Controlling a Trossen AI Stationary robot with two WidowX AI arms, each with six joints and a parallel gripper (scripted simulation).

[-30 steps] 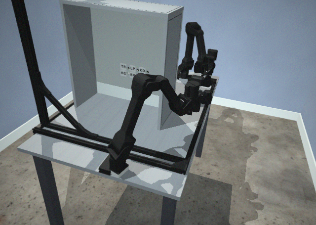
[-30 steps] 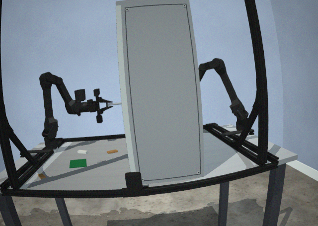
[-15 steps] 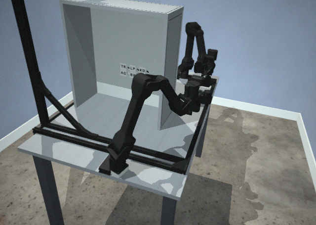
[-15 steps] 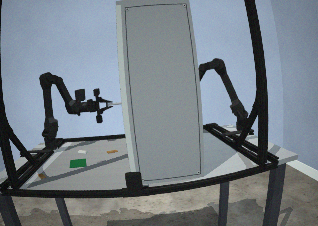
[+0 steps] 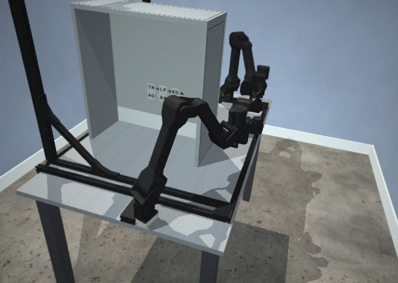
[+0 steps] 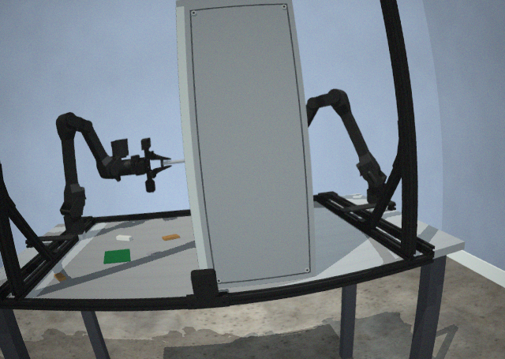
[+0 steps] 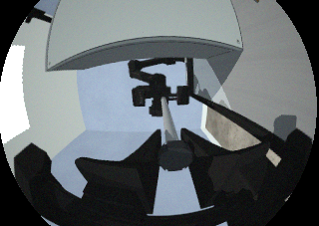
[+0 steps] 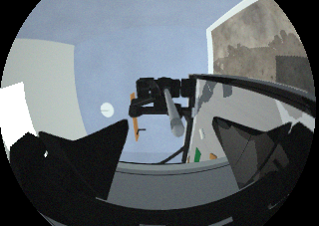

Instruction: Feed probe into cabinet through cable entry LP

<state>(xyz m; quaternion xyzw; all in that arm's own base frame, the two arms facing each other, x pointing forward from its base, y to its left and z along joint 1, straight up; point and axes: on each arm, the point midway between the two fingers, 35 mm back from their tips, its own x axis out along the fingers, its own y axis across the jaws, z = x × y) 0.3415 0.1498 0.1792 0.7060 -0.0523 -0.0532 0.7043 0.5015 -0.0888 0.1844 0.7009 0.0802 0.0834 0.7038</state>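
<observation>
My right hand is 400 mm past the LP label, 80 mm to the right of it and 10 mm below it. Also, from my right hand: white block: 350 mm to the left, 250 mm behind, 200 mm below; rod: 130 mm to the left, 10 mm below, 10 mm behind; green patch: 420 mm behind, 340 mm to the left, 200 mm below.
Now: left hand 10 cm to the left of the rod. The rest, counted from my left hand: white block (24 cm behind, 19 cm below, 12 cm to the left); green patch (41 cm behind, 20 cm below, 11 cm to the left); LP label (39 cm behind, 15 cm to the right, 2 cm above).
</observation>
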